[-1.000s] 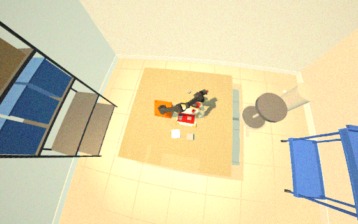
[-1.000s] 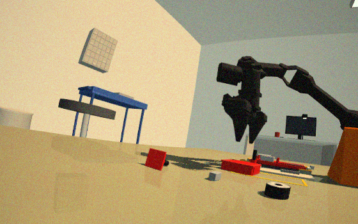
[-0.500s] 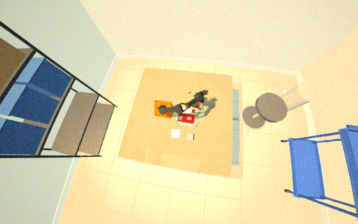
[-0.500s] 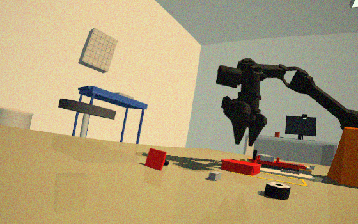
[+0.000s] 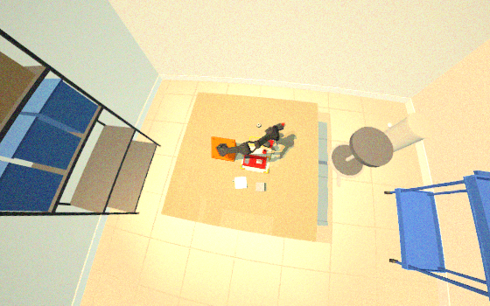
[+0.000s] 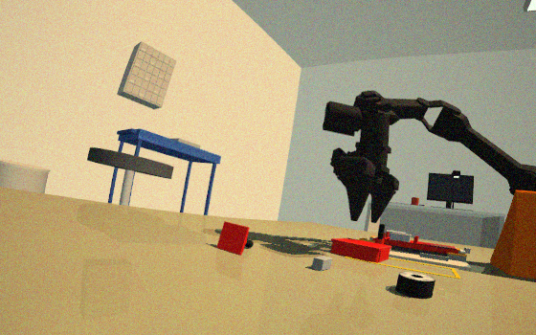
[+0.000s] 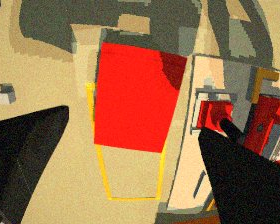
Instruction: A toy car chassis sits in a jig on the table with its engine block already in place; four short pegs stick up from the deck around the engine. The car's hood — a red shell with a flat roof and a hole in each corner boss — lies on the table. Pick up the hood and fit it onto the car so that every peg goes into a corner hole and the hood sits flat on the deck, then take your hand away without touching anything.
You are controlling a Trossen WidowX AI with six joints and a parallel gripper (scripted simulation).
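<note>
The red hood is 5 cm below my gripper tip.
</note>
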